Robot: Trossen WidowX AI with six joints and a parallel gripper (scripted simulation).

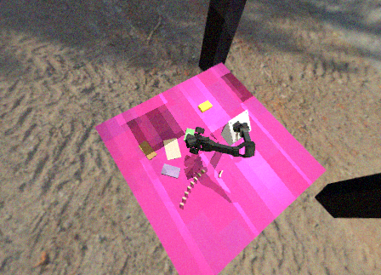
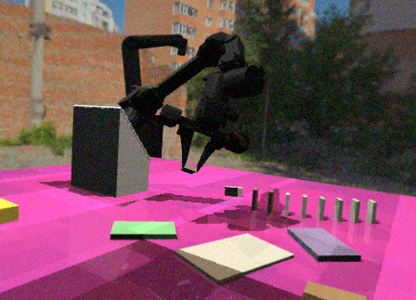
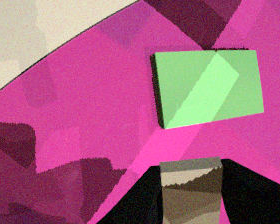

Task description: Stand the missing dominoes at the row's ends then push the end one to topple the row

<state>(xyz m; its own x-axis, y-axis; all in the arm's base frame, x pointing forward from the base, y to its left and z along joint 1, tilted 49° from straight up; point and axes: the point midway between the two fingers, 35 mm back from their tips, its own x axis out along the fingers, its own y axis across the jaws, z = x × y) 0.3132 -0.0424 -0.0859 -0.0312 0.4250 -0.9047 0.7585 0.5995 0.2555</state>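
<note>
The green domino lies 110 mm below my gripper tip, 80 mm to the right of it and 40 mm behind it. Also, from my gripper tip: yellow domino (310 mm behind, 220 mm to the right, 100 mm below); then lilac block (240 mm ahead, 110 mm below, 70 mm to the left); then tan block (300 mm ahead, 160 mm to the right, 110 mm below).
</note>
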